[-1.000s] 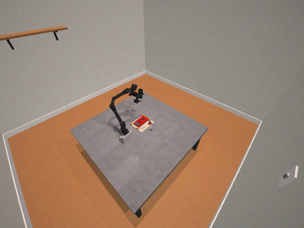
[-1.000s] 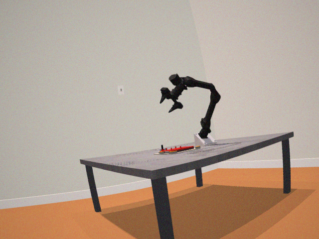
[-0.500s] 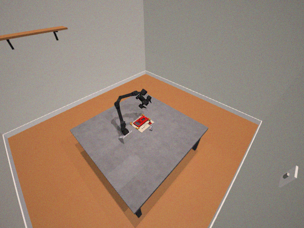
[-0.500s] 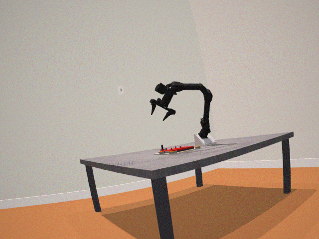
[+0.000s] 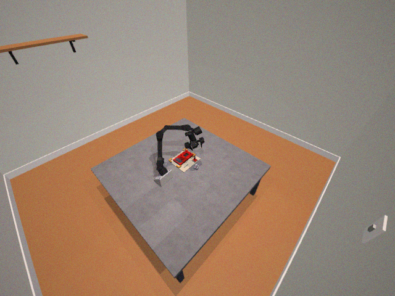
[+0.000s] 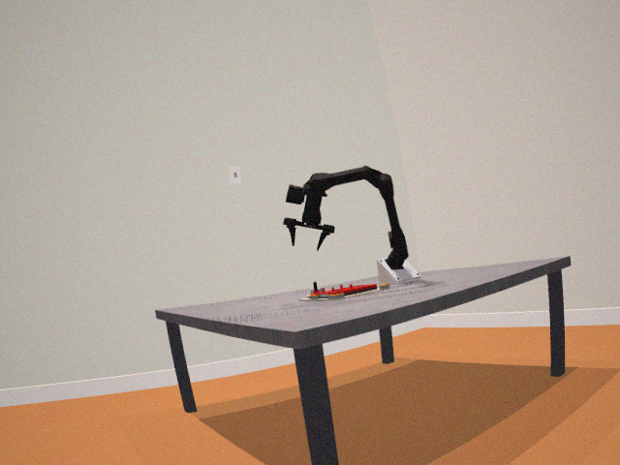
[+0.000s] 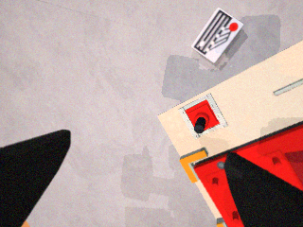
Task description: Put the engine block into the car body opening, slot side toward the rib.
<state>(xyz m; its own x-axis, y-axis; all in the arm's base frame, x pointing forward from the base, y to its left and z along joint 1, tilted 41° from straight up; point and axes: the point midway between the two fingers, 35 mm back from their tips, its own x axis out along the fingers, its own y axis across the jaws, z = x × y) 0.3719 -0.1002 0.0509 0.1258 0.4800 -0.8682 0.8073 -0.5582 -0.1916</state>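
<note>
The grey engine block is 50 mm behind my gripper tip, 60 mm to the right of it and 180 mm below it.
</note>
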